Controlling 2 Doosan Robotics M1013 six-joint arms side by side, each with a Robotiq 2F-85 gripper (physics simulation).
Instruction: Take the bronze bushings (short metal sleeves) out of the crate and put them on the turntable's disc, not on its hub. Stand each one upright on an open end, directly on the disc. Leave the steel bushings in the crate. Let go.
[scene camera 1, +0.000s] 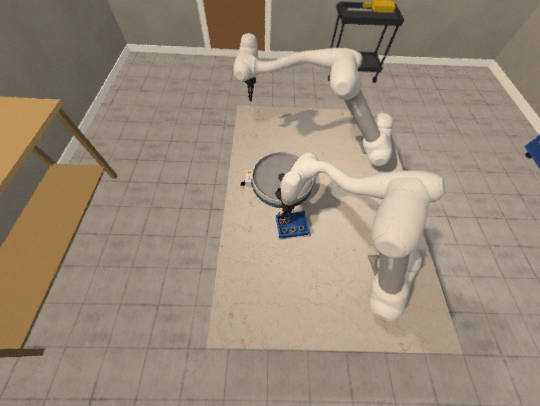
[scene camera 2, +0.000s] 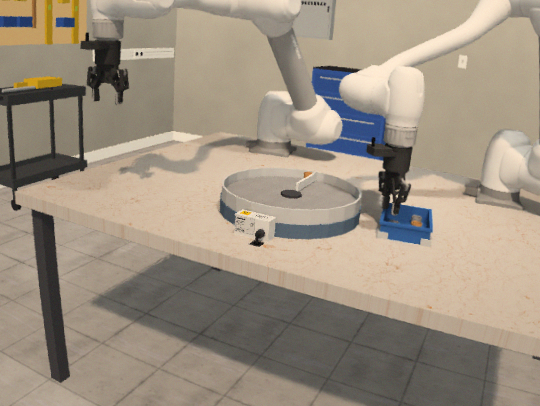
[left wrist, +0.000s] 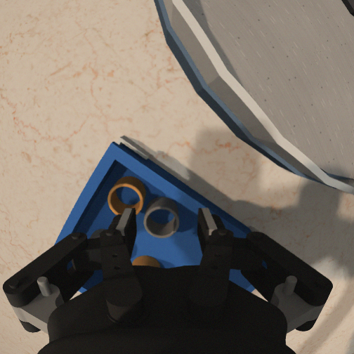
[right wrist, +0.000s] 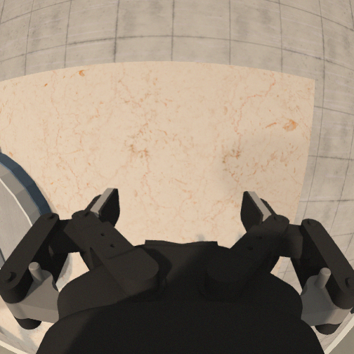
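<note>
The blue crate (scene camera 1: 299, 219) (scene camera 2: 406, 234) (left wrist: 92, 192) holds bronze and steel bushings. In the left wrist view a bronze bushing (left wrist: 126, 179) stands near the crate's corner, a steel bushing (left wrist: 161, 236) stands beside it, and part of another bronze bushing (left wrist: 146, 261) shows below. My left gripper (scene camera 2: 391, 209) (left wrist: 166, 219) is open over the crate, the steel bushing between and below its fingertips, ungripped. A bronze bushing (scene camera 2: 307, 174) is on the turntable's disc (scene camera 1: 267, 172) (scene camera 2: 260, 192) (left wrist: 300, 75), partly behind the white bar. My right gripper (scene camera 1: 250, 99) (scene camera 2: 107, 100) (right wrist: 180, 202) is open and empty, high up.
The disc has a raised rim (scene camera 2: 320, 217), a dark hub (scene camera 2: 291, 194) and a white bar (scene camera 2: 306, 181). A white box (scene camera 2: 255, 224) with a small black knob (scene camera 2: 259, 234) is at the turntable's near side in scene camera 2. The left arm covers part of the turntable in scene camera 1.
</note>
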